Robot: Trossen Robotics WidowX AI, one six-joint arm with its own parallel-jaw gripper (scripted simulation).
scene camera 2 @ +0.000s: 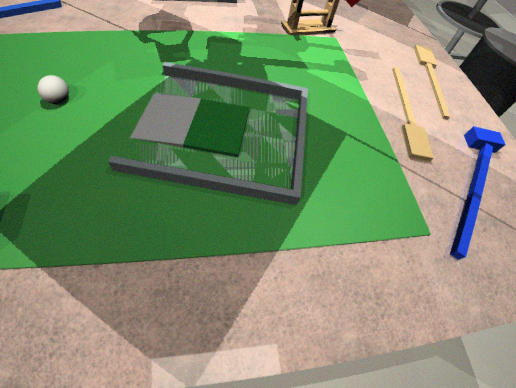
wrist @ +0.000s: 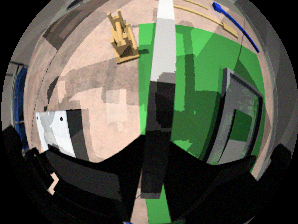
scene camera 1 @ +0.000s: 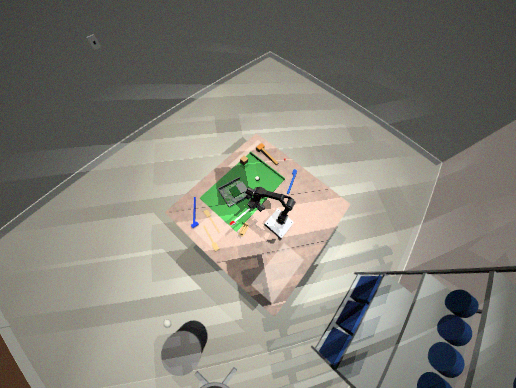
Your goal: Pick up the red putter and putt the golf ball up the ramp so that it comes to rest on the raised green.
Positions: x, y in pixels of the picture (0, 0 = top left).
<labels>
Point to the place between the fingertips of my gripper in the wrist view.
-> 151, 139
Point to a white golf ball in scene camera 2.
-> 52, 89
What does my gripper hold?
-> A red putter.
</labels>
